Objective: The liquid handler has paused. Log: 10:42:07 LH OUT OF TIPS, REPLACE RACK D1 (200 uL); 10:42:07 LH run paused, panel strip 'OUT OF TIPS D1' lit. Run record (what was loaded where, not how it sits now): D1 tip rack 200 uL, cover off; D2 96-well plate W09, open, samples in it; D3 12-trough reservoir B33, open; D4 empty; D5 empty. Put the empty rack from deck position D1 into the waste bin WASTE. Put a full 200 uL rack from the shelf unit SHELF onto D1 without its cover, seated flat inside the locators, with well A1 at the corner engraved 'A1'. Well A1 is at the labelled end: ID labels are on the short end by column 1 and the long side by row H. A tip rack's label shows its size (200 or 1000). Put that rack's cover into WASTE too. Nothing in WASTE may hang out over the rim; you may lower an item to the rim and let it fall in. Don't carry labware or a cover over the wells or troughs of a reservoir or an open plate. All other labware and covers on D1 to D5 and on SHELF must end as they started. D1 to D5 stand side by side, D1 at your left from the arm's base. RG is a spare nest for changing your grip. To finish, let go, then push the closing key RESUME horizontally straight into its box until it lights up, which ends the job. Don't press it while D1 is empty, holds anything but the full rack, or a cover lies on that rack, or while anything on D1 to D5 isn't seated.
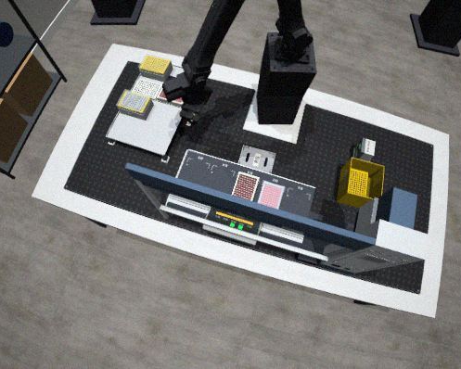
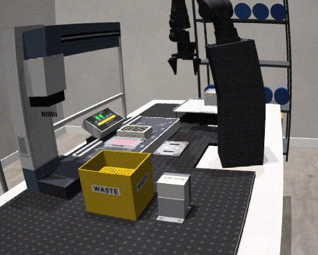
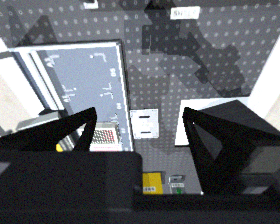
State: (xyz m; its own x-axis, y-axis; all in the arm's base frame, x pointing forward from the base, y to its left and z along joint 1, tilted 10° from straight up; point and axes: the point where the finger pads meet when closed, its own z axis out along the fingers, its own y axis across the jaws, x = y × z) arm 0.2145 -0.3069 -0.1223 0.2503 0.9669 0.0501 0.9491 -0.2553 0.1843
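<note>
Right now the clear rack cover is 12 cm behind my hand, 31 cm to the right of it and 15 cm below it. Round my hand: blue gantry: 39 cm ahead, 20 cm to the left, 23 cm above; shelf plate: 16 cm behind, 23 cm to the right, 21 cm below; white well plate: 23 cm behind, 28 cm to the right, 21 cm below.
</note>
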